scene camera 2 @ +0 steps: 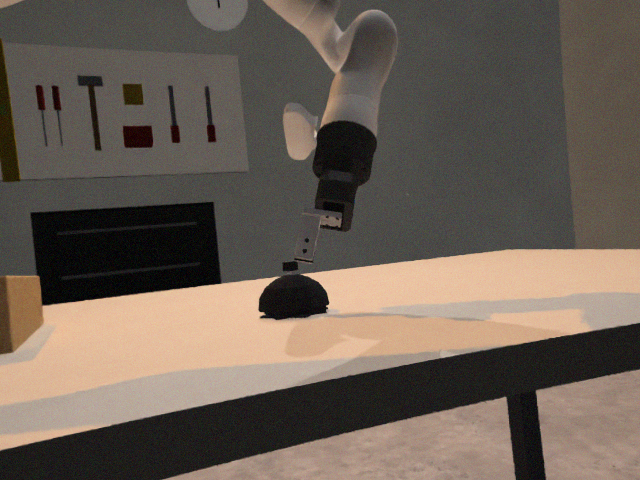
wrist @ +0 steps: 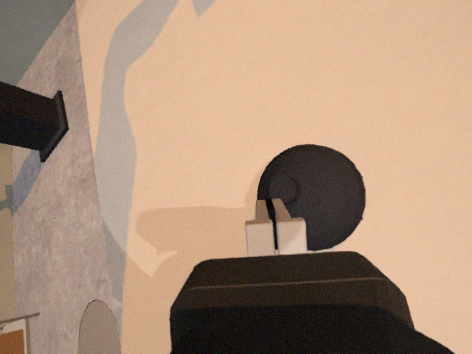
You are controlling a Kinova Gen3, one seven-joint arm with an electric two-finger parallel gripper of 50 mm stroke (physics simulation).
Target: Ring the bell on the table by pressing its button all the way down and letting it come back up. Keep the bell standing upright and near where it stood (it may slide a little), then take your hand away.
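Frame: origin at the arm's base, x ahead, y down, z left, level; metres.
Seen in the pictures: gripper, between the fingertips: (scene camera 2: 303, 260) (wrist: 269, 215).
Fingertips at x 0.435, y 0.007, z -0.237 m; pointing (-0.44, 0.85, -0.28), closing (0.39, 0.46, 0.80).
Offsets run from my fingertips to a thing's top centre. Level surfaces: height alone.
The black dome bell @(dy +0.000, dx -0.010, dz +0.016 m) (scene camera 2: 293, 298) (wrist: 332, 205) stands upright on the table @(dy +0.062 m) (scene camera 2: 155, 330) (wrist: 200, 125). Its small dark button @(dy +0.000, dx -0.010, dz +0.016 m) (scene camera 2: 290, 266) (wrist: 283, 188) sits a little above the dome top, with a short bit of pale stem showing in the scene view. My gripper (scene camera 2: 303, 260) (wrist: 269, 215) is shut and empty. In the scene view its fingertips are level with the button's top, at its right edge. In the wrist view they overlap the button's lower left edge. They look very near or touching it; contact is not clear. The fingers partly hide the bell in the wrist view.
A tan box (scene camera 2: 19, 312) stands on the table at the far left of the scene view. The dark table edge (scene camera 2: 320, 400) runs along the front. A wall board with tools (scene camera 2: 227, 113) and a black drawer unit (scene camera 2: 124, 248) are behind.
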